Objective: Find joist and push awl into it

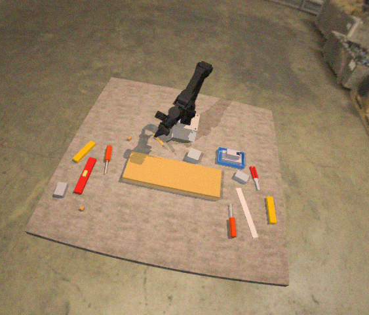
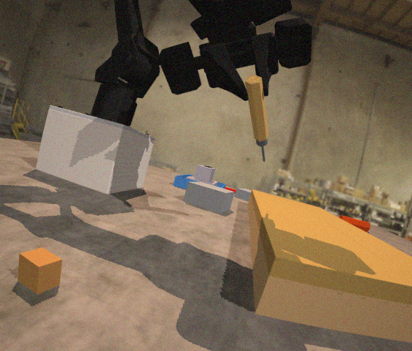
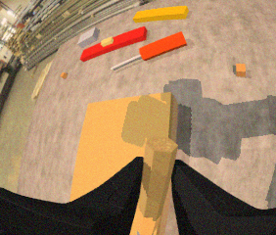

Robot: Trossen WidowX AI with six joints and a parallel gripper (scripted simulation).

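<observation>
Now: the awl 2 cm ahead of my gripper tip, 5 cm to the left of it and 3 cm below it. Also, from my gripper tip: grey stud finder 8 cm behind, 48 cm to the left, 11 cm below; blue tray 8 cm behind, 46 cm to the left, 15 cm below; red level 23 cm ahead, 33 cm to the right, 14 cm below.
</observation>
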